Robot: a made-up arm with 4 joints.
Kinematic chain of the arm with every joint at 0, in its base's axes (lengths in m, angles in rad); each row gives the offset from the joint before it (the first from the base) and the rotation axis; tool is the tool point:
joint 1: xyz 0 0 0.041 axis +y
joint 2: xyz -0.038 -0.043 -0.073 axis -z
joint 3: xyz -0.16 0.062 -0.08 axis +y
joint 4: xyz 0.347 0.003 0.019 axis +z
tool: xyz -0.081 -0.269 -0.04
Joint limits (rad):
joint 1: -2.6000..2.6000
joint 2: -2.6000..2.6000
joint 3: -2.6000..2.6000
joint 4: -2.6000..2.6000
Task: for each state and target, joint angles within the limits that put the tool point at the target. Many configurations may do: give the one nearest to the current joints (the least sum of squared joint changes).
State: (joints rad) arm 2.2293 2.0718 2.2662 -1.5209
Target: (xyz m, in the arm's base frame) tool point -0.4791 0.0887 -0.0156
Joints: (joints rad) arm 2.3403 2.0372 2.2254 -2.3290
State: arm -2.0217 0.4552 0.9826 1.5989
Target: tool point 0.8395 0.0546 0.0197
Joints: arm -2.0147 0.1795 1.8515 1.7564
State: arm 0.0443 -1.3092 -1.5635 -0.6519
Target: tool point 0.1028 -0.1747 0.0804
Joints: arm -0.1574 -1.4388 -1.4163 -0.3389
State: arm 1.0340 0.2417 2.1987 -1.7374
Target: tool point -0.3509 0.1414 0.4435
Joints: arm 1.4113 -0.3387 2.3931 -2.3515
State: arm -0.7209 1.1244 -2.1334 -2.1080
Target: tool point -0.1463 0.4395 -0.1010
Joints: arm -0.8202 0.5192 -2.5865 -2.5924
